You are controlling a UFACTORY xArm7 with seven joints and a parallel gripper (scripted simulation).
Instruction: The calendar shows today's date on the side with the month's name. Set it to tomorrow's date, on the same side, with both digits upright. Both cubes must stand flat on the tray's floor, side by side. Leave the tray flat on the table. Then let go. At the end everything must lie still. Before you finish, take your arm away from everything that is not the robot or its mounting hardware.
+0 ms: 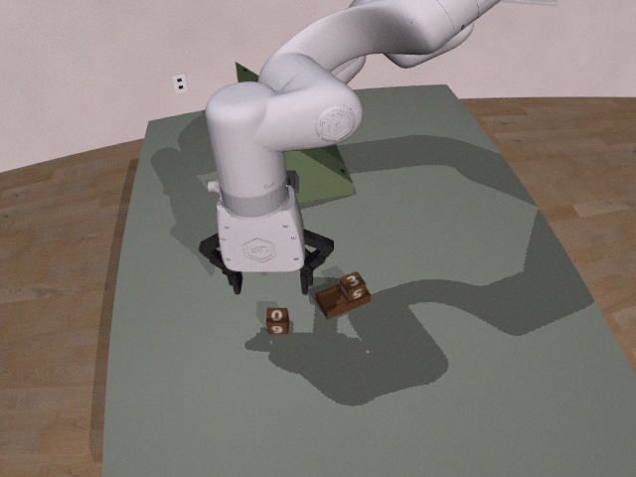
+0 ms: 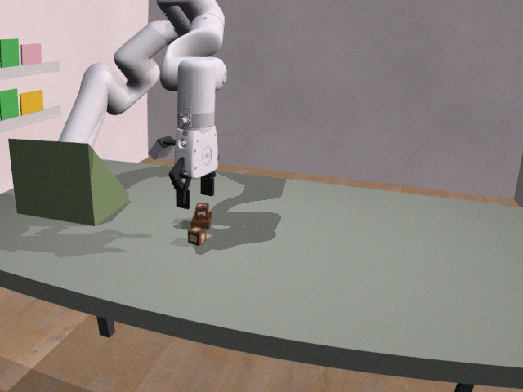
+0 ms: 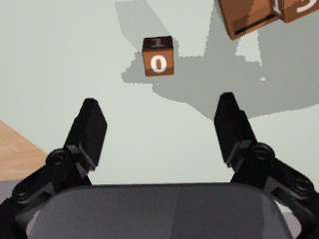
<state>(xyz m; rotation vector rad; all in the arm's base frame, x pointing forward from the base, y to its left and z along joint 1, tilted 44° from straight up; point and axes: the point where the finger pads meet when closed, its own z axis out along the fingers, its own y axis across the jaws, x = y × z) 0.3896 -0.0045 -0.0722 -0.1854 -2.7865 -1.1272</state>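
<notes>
Right now my hand is 90 mm above the brown cube. Also, from my hand: tray 100 mm to the left, 100 mm below, 30 mm behind.
</notes>
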